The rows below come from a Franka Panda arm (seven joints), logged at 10 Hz.
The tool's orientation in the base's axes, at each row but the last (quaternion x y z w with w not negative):
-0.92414, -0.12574, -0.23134, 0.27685
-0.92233, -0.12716, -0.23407, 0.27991
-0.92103, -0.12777, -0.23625, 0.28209
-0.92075, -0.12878, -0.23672, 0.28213
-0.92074, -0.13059, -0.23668, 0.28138
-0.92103, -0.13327, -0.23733, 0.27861
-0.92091, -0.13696, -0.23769, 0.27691
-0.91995, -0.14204, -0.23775, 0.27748
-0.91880, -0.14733, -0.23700, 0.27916
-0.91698, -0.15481, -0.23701, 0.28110
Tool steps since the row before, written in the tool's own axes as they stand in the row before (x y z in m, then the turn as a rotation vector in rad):
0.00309, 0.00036, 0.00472, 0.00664, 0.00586, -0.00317
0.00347, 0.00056, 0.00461, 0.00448, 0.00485, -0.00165
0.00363, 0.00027, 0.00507, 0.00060, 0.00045, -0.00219
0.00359, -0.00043, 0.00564, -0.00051, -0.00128, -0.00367
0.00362, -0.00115, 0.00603, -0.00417, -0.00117, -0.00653
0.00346, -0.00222, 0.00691, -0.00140, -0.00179, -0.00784
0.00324, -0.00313, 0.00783, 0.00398, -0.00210, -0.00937
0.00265, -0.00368, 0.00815, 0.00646, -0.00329, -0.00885
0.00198, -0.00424, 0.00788, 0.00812, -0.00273, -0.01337
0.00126, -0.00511, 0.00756, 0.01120, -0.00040, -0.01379
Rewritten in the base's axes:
0.00448, 0.00272, -0.00212, 0.00670, -0.00589, 0.00299
0.00484, 0.00256, -0.00189, 0.00502, -0.00442, 0.00125
0.00505, 0.00309, -0.00198, -0.00012, -0.00157, 0.00169
0.00496, 0.00399, -0.00209, -0.00224, -0.00115, 0.00300
0.00485, 0.00481, -0.00203, -0.00636, -0.00329, 0.00317
0.00462, 0.00617, -0.00229, -0.00471, -0.00323, 0.00583
0.00438, 0.00743, -0.00269, -0.00082, -0.00321, 0.00985
0.00372, 0.00802, -0.00298, 0.00100, -0.00163, 0.01128
0.00275, 0.00826, -0.00286, 0.00103, -0.00448, 0.01520
0.00155, 0.00870, -0.00260, 0.00444, -0.00612, 0.01608

